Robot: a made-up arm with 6 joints.
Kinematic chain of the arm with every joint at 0, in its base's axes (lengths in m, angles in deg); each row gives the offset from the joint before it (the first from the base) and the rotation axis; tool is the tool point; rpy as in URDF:
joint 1: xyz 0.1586 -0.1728 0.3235 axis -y
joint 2: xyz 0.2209 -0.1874 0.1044 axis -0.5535 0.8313 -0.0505
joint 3: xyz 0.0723 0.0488 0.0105 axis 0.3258 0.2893 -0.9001
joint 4: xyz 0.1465 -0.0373 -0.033 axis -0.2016 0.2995 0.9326
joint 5: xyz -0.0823 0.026 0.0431 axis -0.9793 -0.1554 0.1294
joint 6: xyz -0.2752 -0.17 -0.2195 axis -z
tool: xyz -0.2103 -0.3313 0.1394 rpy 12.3 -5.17 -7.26
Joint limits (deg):
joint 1: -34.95..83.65
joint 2: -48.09..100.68
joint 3: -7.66..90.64
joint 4: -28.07..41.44
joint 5: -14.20..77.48
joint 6: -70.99..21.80
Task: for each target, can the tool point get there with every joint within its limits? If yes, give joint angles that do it. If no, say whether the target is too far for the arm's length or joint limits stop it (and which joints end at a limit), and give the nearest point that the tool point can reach.
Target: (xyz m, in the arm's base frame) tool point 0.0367 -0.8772 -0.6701
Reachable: no: joint limits stop it (at a limit: joint 1, joint 2, joint 4, joint 5) | nearest point 0.1494 -0.7428 -0.1397 | short by 0.559 m
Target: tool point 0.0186 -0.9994 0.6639
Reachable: yes | joints 50.07 28.43 12.09 36.15 -4.04 -7.95
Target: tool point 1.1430 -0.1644 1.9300
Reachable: no: too far | nearest point 0.6725 -0.3736 1.1622 | short by 0.924 m
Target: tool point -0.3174 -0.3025 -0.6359
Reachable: no: joint limits stop it (at a limit: joint 1, joint 3, joint 4, joint 6) | nearest point -0.1422 -0.3390 -0.1030 | short by 0.562 m
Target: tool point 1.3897 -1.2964 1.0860
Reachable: no: too far | nearest point 0.8789 -0.8048 0.7696 | short by 0.776 m
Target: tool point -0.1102 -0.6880 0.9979
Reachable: yes | joints 65.11 39.53 50.42 35.61 66.42 -51.12
